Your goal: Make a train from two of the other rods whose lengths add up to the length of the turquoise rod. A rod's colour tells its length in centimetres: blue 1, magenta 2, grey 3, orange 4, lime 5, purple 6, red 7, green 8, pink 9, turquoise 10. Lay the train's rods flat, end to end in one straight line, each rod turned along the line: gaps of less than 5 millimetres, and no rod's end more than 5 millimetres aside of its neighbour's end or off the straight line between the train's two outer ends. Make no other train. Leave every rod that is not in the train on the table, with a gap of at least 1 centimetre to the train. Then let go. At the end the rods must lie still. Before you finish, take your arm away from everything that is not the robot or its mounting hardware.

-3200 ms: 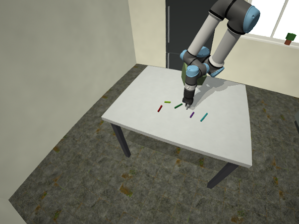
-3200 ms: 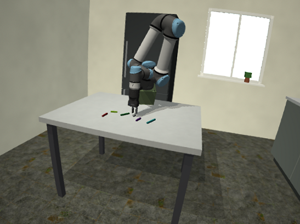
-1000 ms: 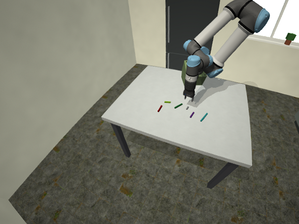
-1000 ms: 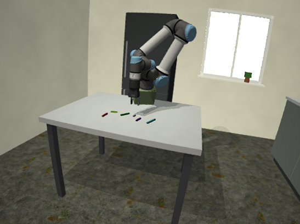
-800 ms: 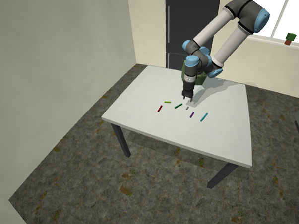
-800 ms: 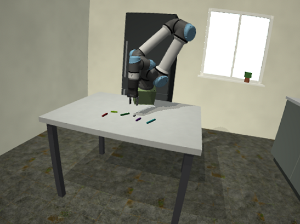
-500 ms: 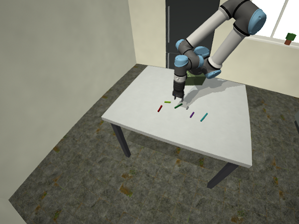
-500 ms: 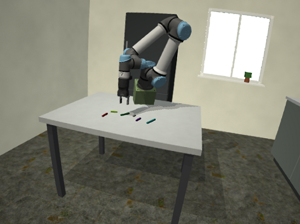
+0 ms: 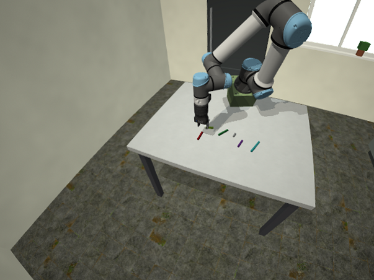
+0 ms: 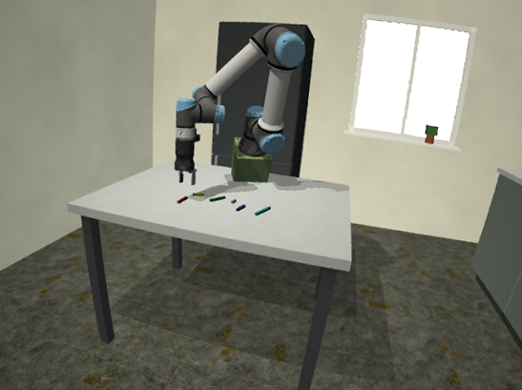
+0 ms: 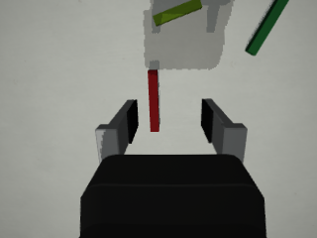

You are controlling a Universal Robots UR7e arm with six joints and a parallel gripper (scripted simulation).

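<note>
My gripper is now 90 mm above the red rod, 20 mm to the left of it and 10 mm short of it. Round my hand: lime rod 90 mm below, 90 mm behind, 10 mm to the left; green rod 110 mm to the left, 90 mm below, 80 mm behind; grey rod 180 mm to the left, 90 mm below, 90 mm behind.
</note>
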